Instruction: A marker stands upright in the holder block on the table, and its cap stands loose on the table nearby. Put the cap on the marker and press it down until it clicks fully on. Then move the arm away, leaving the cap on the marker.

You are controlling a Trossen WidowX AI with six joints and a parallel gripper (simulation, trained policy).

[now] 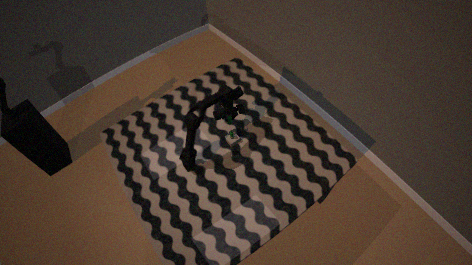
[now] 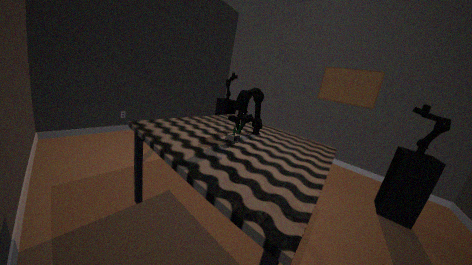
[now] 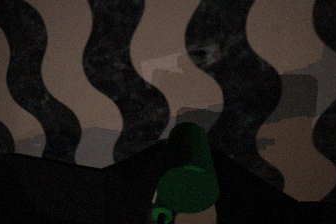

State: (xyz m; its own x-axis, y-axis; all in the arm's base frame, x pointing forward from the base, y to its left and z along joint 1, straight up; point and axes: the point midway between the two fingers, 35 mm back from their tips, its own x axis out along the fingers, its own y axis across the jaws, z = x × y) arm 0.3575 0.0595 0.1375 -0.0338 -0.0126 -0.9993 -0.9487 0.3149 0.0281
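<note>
Now: the pale holder block 4 cm behind my gripper tip, 7 cm to the right of it and 9 cm below it. Round my gripper tip: green marker cap (1 cm above).
</note>
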